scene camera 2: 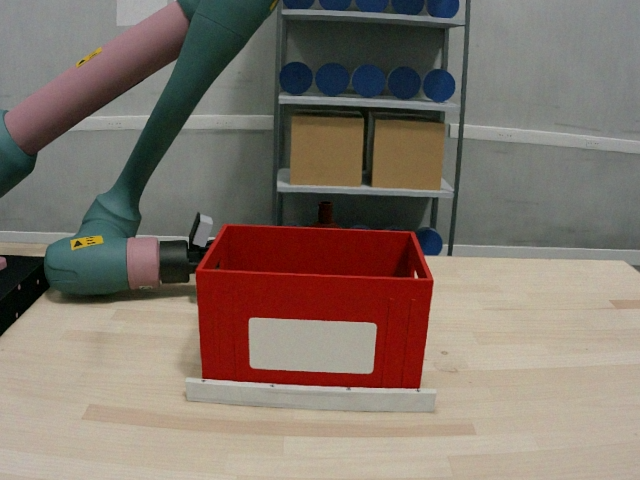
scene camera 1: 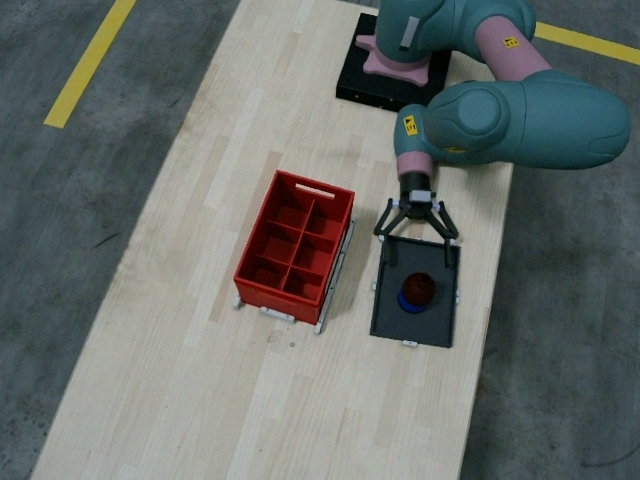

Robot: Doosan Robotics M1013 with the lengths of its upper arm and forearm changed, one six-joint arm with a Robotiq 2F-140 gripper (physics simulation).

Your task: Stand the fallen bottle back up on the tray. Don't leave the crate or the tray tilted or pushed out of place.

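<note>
The dark red-brown bottle (scene camera 1: 419, 288) (scene camera 2: 325, 212) with a blue band low down stands upright on the dark grey tray (scene camera 1: 435, 326). In scene camera 2 its neck and shoulder show above the crate's far rim; the rest is hidden. The tray lies flat between small grey blocks. The red crate (scene camera 1: 278, 302) (scene camera 2: 312, 295) stands level beside the tray, its compartments empty. My gripper (scene camera 1: 417, 262) is open and empty, level, with its fingers over the tray's robot-side end, pointing toward the bottle and apart from it. The crate hides its fingers in scene camera 2.
Light grey rails (scene camera 1: 336, 281) (scene camera 2: 310, 395) run along the crate's base. The robot's black base plate (scene camera 1: 361, 90) is at the back of the wooden table (scene camera 1: 232, 403). A shelf rack (scene camera 2: 460, 103) with boxes and blue round items stands behind the table.
</note>
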